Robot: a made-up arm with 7 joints.
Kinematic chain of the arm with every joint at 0, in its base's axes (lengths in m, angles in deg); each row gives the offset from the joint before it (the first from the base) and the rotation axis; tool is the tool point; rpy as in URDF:
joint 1: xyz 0 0 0 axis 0.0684 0.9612 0.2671
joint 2: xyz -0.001 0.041 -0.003 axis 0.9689 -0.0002 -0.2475
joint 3: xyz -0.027 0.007 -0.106 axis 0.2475 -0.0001 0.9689
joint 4: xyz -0.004 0 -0.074 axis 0.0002 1 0
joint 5: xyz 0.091 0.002 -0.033 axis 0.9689 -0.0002 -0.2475
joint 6: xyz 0.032 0 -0.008 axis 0.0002 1 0
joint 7: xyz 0.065 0 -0.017 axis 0.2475 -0.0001 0.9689
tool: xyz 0 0 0 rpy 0 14.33 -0.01
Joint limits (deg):
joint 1: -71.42..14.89
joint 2: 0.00..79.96
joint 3: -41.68..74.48
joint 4: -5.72..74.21
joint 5: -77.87..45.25
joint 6: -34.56..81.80
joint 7: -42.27..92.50
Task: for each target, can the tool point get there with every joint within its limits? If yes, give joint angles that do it. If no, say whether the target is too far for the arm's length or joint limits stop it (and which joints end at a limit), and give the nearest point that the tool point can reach.
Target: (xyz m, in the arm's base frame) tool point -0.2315 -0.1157 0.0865
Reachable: no: joint limits stop it (at a limit: joint 1, joint 2, joint 3, joint 4, joint 5, joint 6) | nearest point -0.0222 -0.0980 -0.2087 | short by 0.362 m
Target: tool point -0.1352 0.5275 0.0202
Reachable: no: too far | nearest point -0.0600 0.4096 -0.0085 | short by 0.143 m
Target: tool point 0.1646 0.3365 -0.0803
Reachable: yes | joints -29.65 43.18 58.10 31.20 0.32 -1.20 -12.51
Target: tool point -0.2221 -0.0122 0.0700
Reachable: no: joint limits stop it (at a limit: joint 1, joint 2, joint 3, joint 4, joint 6) | nearest point -0.0502 0.2202 0.1534 | short by 0.301 m
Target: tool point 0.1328 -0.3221 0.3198
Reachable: no: too far | nearest point 0.1870 -0.1323 0.0410 | short by 0.342 m
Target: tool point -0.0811 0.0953 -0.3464
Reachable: yes | joints 2.49 6.21 21.47 63.14 -2.34 62.85 -31.28
